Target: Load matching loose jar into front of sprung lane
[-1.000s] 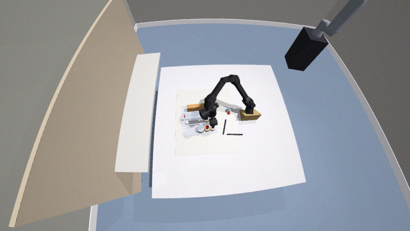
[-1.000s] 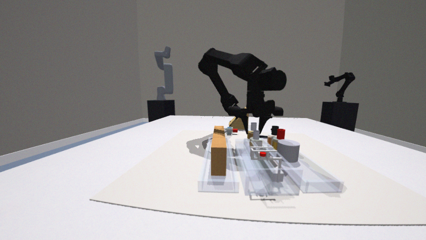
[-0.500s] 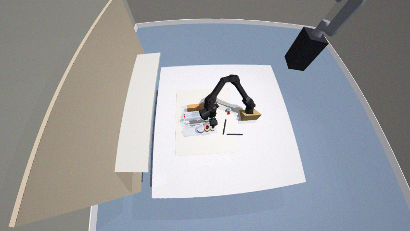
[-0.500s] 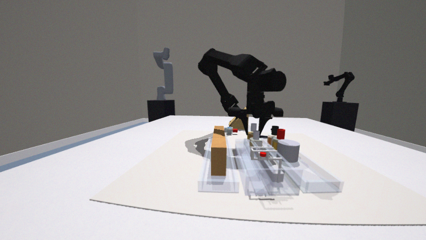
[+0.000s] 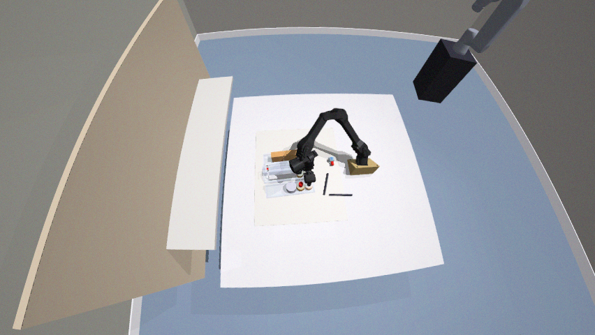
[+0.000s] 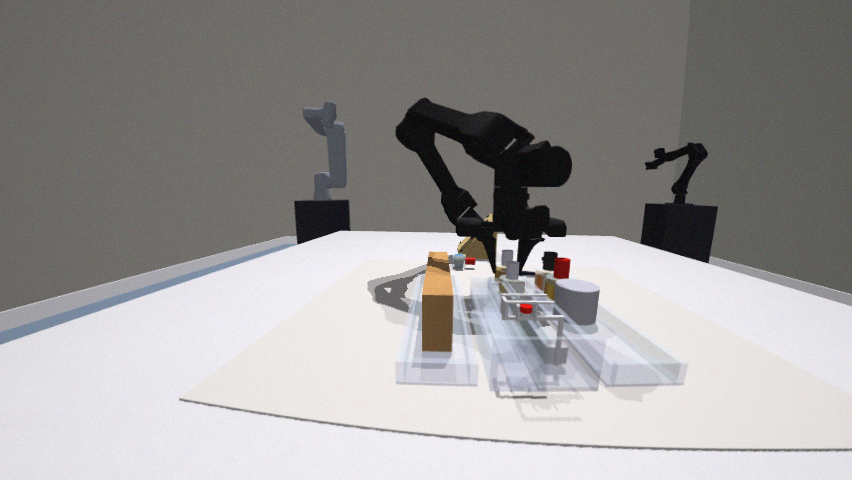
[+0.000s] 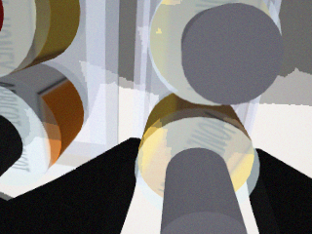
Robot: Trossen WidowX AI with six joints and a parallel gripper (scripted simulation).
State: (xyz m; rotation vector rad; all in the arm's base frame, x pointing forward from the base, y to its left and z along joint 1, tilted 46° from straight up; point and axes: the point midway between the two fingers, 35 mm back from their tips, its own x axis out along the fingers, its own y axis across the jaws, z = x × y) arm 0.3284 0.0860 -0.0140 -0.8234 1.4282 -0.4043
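Now: the wide grey cylinder 10 cm to the left of my gripper tip, 9 cm ahead of it and 1 cm below it. The rest, counted from my gripper tip: red mark 23 cm ahead, 3 cm above, 1 cm to the left; sprung lane 15 cm ahead, 2 cm below, 1 cm to the left.
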